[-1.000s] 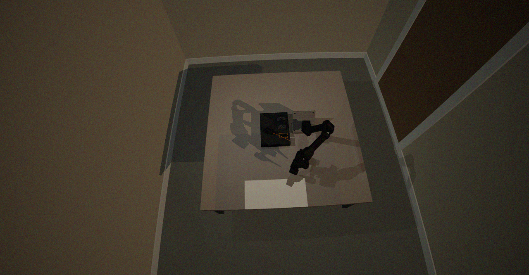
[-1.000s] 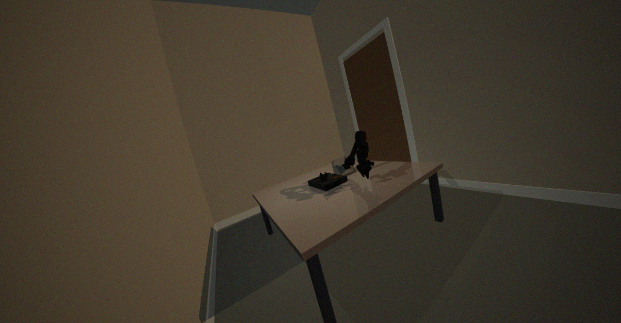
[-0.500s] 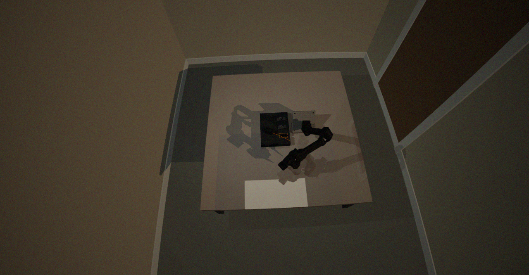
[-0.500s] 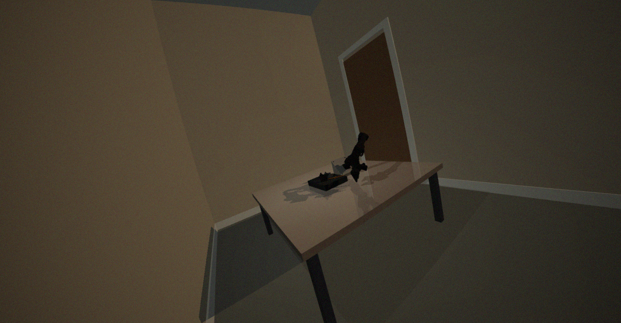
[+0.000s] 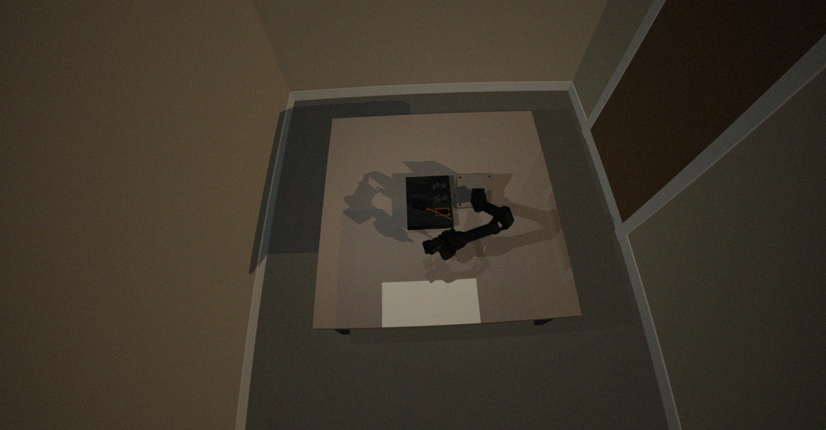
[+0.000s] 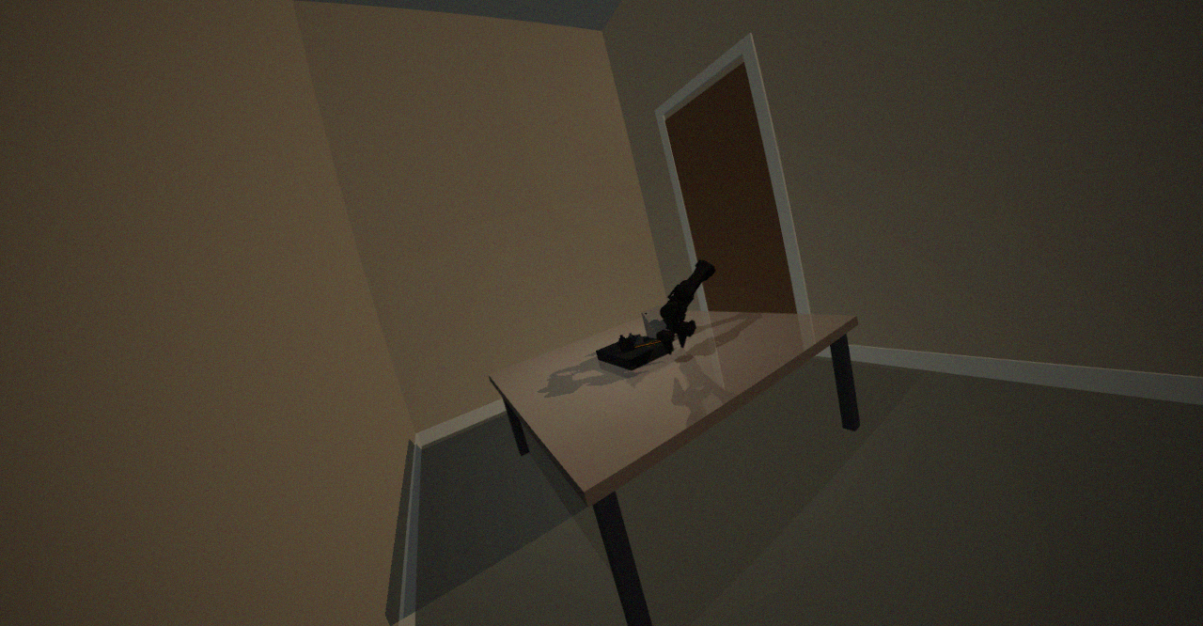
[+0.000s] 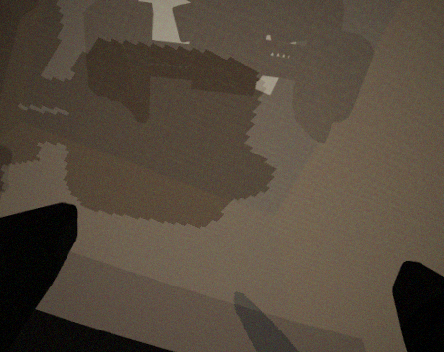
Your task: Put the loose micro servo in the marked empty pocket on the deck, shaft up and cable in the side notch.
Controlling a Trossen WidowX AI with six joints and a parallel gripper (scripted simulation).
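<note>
Now: the black robot deck 27 cm to the right of my gripper tip, 9 cm ahead of it and 2 cm below it.
</note>
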